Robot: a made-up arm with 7 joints.
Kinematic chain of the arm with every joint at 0, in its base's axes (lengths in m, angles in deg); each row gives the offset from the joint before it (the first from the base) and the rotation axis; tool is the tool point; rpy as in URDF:
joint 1: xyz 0 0 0 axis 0.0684 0.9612 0.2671
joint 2: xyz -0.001 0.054 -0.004 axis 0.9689 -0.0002 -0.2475
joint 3: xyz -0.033 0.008 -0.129 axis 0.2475 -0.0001 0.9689
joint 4: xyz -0.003 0 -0.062 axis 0.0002 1 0
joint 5: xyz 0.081 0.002 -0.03 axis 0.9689 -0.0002 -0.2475
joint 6: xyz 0.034 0 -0.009 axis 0.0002 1 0
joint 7: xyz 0.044 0 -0.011 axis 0.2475 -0.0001 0.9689
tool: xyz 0 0 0 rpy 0 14.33 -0.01
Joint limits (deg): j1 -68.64..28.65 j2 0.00..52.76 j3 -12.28..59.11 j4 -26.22..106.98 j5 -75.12..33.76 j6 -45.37..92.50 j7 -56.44..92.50
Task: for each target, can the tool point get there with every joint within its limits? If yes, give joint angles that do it. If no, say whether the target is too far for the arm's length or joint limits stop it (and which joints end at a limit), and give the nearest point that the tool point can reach.
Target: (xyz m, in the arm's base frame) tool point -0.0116 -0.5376 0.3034
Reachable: no: too far | nearest point 0.1966 -0.0625 0.0243 | short by 0.589 m
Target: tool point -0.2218 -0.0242 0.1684
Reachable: no: joint limits stop it (at a limit: joint 1, joint 2, joint 4, joint 6) | nearest point -0.2574 0.0294 -0.1687 | short by 0.343 m
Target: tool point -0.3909 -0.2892 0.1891
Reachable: no: too far | nearest point -0.2463 0.0036 -0.1776 | short by 0.491 m
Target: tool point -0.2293 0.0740 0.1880
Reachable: no: joint limits stop it (at a limit: joint 1, joint 2, joint 4, joint 6) | nearest point -0.2033 0.2770 -0.0581 | short by 0.320 m
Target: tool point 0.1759 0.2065 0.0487
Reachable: yes | joints -48.07 42.56 39.62 -14.55 -7.51 -18.60 4.47
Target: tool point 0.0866 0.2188 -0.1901
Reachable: yes | joints -3.01 10.73 44.62 4.75 -7.67 -31.16 36.79
